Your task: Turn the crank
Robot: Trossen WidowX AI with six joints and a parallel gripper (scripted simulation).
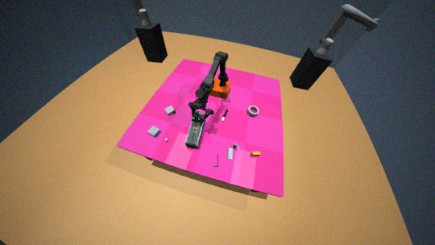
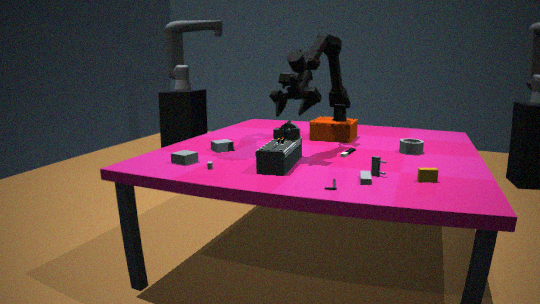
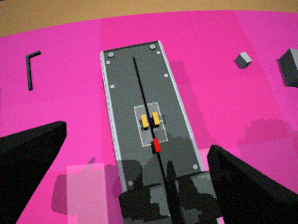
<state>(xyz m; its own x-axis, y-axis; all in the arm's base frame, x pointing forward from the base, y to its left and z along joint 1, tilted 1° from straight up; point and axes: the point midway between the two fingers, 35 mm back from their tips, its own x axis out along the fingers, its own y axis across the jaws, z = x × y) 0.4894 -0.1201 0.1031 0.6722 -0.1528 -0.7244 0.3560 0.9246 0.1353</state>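
My gripper tip is 10 mm short of the red pointer, 20 mm to the left of it and 80 mm above it. Also, from my gripper tip: small cube (140 mm ahead, 230 mm to the right, 150 mm below); black-and-white stick (180 mm behind, 190 mm to the left, 160 mm below); dark crank handle (150 mm behind, 30 mm to the right, 50 mm below).
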